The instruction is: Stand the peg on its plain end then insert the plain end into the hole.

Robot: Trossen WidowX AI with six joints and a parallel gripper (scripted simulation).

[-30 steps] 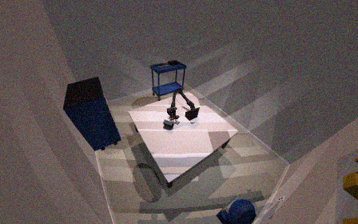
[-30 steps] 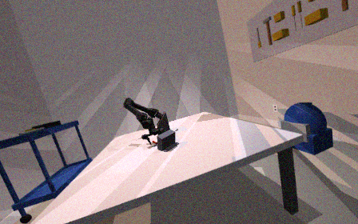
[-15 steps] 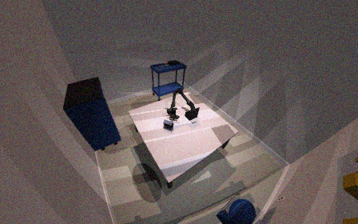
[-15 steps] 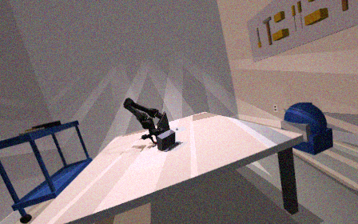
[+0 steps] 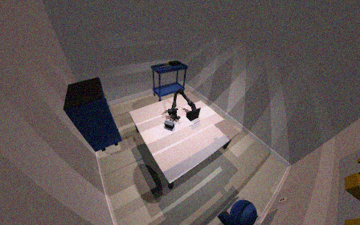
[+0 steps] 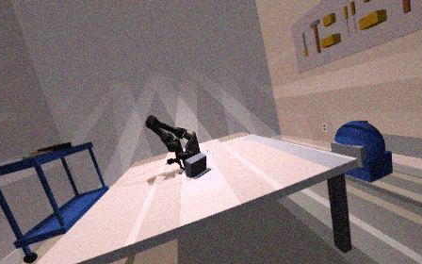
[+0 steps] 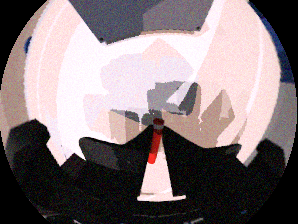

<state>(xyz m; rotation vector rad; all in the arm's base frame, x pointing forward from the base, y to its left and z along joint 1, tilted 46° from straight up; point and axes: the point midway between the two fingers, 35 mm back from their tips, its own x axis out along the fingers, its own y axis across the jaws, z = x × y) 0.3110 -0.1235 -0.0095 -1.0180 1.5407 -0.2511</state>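
My gripper tip is now 1 cm past the red peg. From my gripper tip the other things lie so: sloped panel (13 cm ahead, 10 cm to the left, 5 cm above).
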